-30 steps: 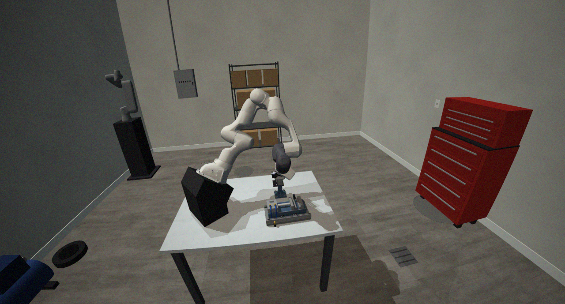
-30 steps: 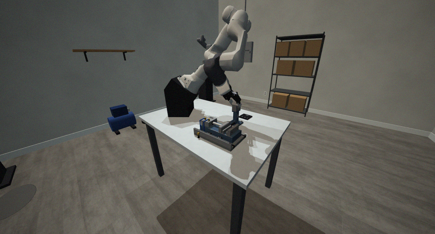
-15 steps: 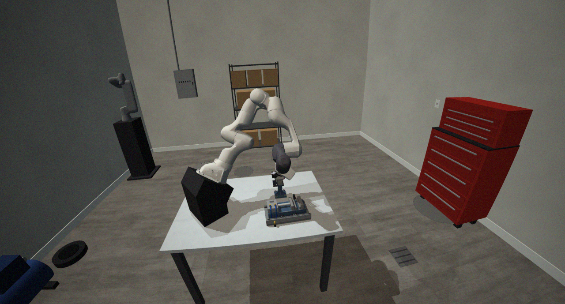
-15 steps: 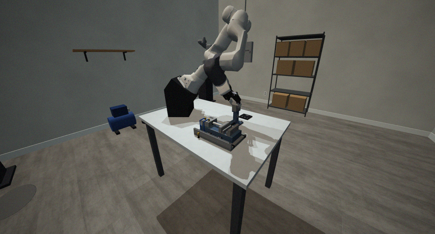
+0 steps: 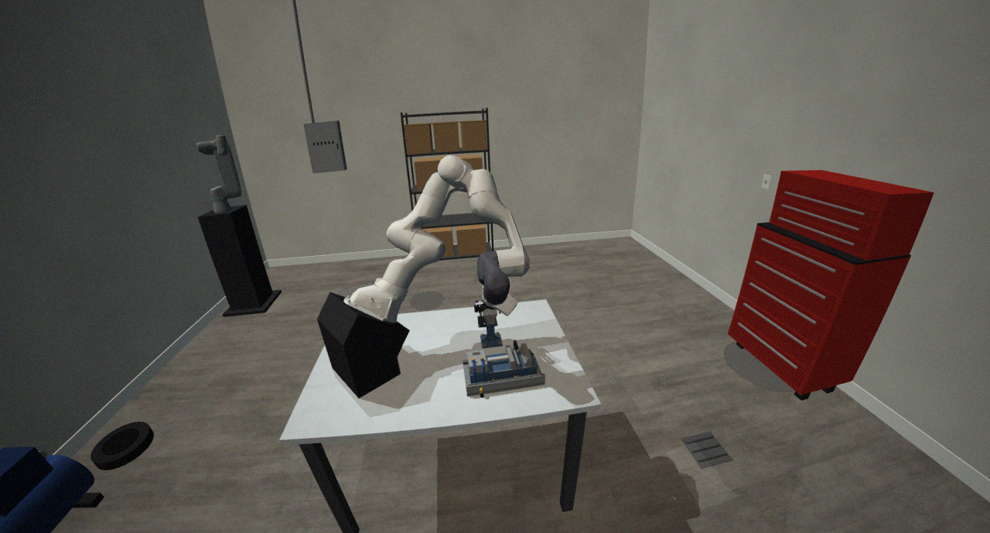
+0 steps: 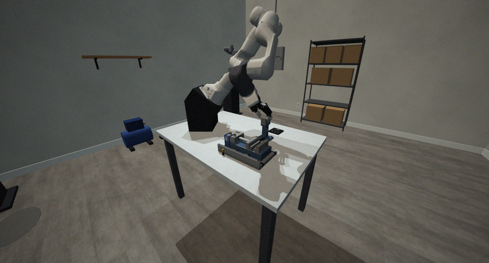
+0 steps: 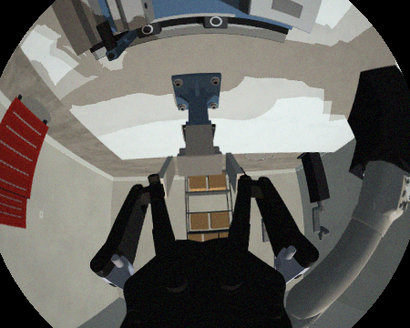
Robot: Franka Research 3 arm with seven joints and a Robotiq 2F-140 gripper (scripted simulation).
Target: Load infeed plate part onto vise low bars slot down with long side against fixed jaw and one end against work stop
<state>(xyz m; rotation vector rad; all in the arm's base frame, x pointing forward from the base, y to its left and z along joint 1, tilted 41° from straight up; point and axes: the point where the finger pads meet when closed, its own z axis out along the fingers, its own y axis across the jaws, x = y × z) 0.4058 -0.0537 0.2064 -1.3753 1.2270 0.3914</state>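
Right now my hand is 10 mm to the right of the part and 30 mm above it. Round my hand: black infeed plate (10 mm ahead, 180 mm to the left, 170 mm below).
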